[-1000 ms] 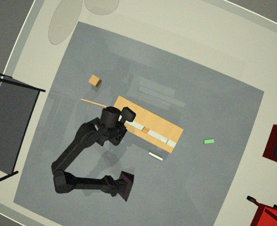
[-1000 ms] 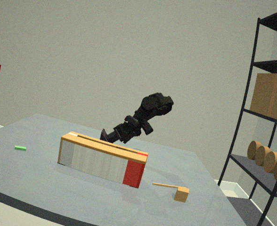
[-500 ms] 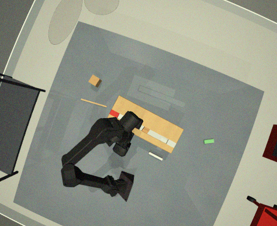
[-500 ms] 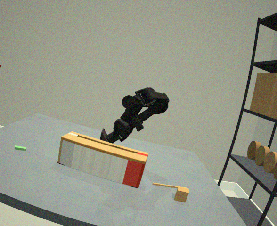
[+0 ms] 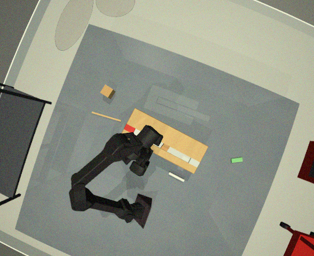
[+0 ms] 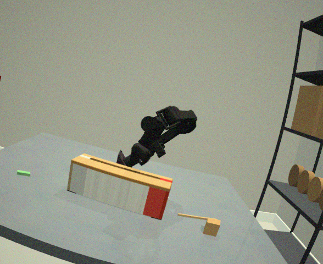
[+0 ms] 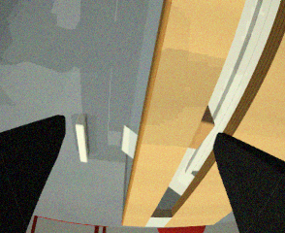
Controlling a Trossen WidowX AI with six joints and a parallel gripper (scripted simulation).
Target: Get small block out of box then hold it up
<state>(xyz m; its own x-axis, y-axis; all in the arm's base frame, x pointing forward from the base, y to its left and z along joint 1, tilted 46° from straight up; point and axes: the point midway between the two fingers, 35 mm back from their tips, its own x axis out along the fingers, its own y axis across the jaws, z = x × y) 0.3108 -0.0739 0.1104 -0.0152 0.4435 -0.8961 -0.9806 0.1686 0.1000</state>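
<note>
Now: the box 30 mm ahead of my gripper tip, 30 mm to the right of it and 80 mm below it. The rest, counted from my gripper tip: tan block (40 mm ahead, 50 mm to the right, 60 mm below); then thin tan stick (100 mm ahead, 300 mm to the left, 140 mm below).
</note>
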